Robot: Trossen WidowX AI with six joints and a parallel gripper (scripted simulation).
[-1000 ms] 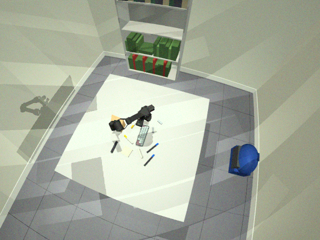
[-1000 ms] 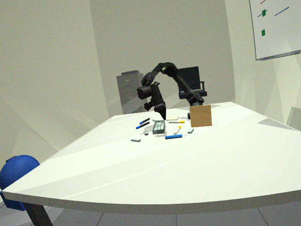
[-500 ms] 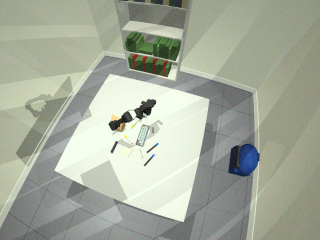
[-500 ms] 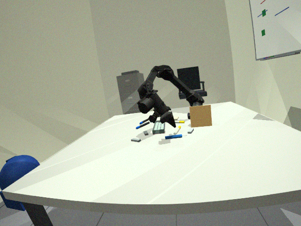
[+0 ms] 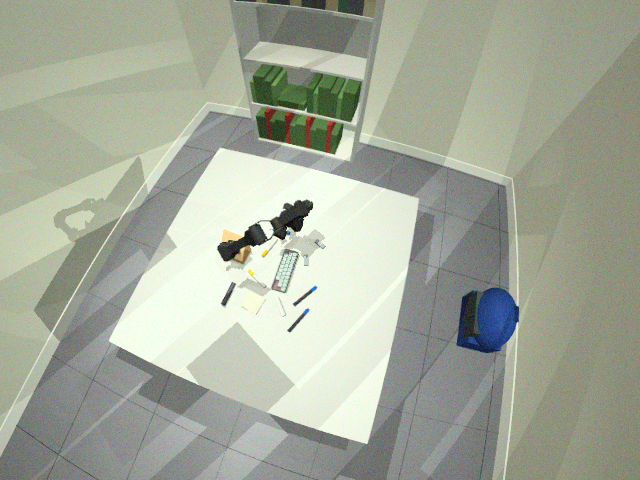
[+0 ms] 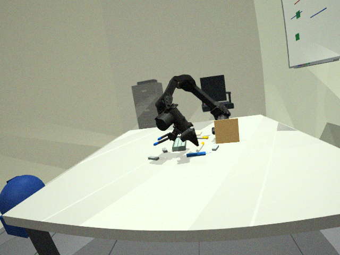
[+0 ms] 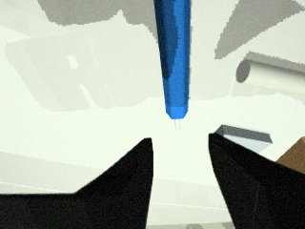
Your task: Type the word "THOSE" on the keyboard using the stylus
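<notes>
Right now my gripper tip is 5 cm above the blue stylus and 2 cm past it.
</notes>
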